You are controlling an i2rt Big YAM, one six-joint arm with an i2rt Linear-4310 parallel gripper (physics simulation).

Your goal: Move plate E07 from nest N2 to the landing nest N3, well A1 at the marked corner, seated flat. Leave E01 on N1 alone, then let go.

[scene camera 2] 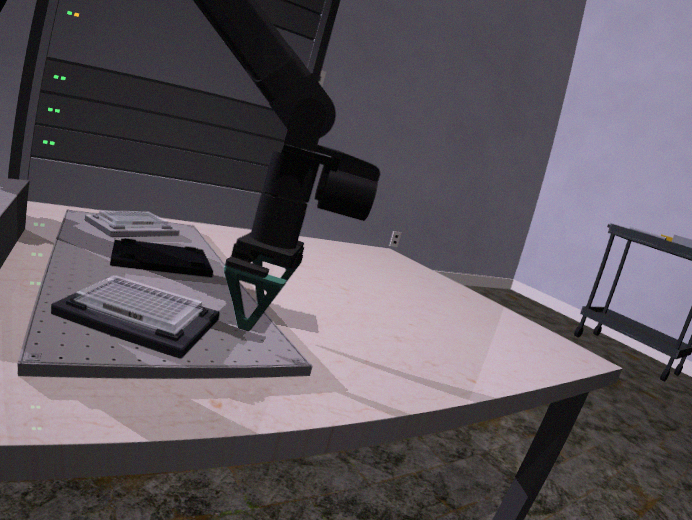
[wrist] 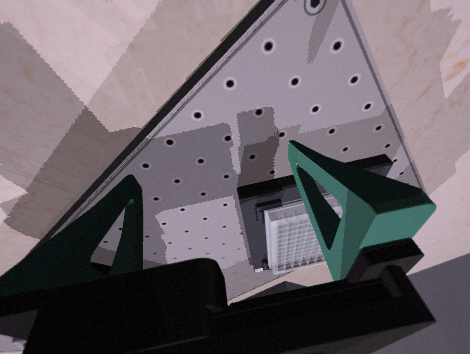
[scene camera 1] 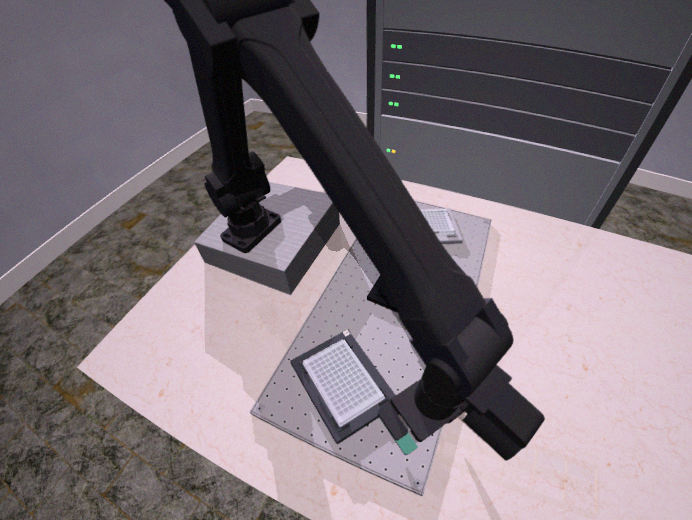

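Plate E07 (scene camera 1: 342, 381) (scene camera 2: 139, 301) (wrist: 297, 240), clear with a gridded top, lies in the dark nest N3 (scene camera 1: 317, 399) (scene camera 2: 120, 333) (wrist: 252, 235) and looks level. A white mark (scene camera 1: 346, 333) is at one nest corner. Which corner holds well A1 is too small to tell. The middle black nest N2 (scene camera 1: 382, 293) (scene camera 2: 159, 257) holds no plate. Plate E01 (scene camera 1: 441, 221) (scene camera 2: 131, 218) sits on the grey nest N1 (scene camera 1: 452, 240) at the far end. My gripper (scene camera 2: 255, 313) (wrist: 212, 164) is open and empty, beside N3, low over the board; its fingers are mostly hidden in scene camera 1.
The nests stand on a perforated board (scene camera 1: 391, 464) (scene camera 2: 167, 370) (wrist: 300, 60) on the pale table (scene camera 1: 587, 335) (scene camera 2: 391, 335). The arm's base block (scene camera 1: 246, 265) is at the left in scene camera 1. A server cabinet (scene camera 1: 492, 139) stands behind the table, and a cart (scene camera 2: 643, 232) stands apart.
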